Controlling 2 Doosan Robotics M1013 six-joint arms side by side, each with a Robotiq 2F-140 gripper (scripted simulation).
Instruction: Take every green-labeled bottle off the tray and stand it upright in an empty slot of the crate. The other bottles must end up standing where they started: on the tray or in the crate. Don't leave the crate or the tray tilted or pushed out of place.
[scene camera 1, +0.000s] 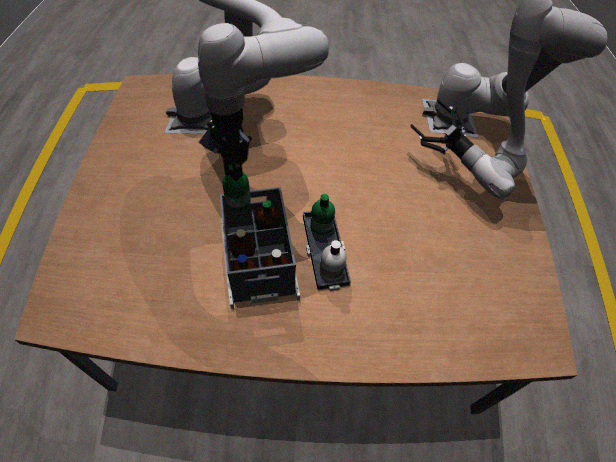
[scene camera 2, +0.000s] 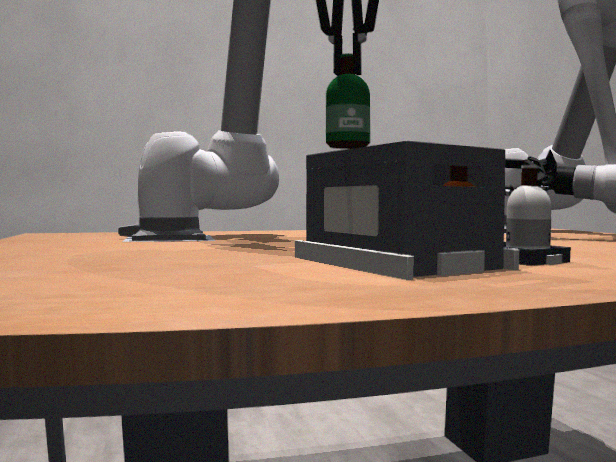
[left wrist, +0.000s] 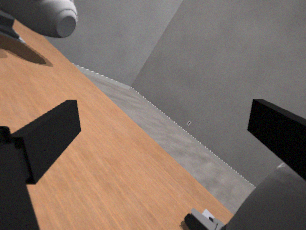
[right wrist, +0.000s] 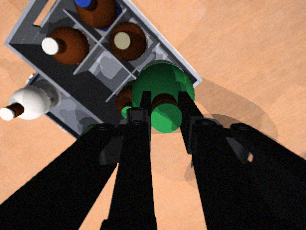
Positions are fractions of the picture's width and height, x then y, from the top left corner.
Labels:
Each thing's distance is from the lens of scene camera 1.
my right gripper (scene camera 1: 0.38, 0.38): 1.25 m
crate (scene camera 1: 0.43, 0.52): 1.44 m
tray (scene camera 1: 0.52, 0.53): 1.47 m
green bottle (scene camera 1: 0.38, 0.42): 1.25 m
green bottle (scene camera 1: 0.53, 0.46): 1.40 m

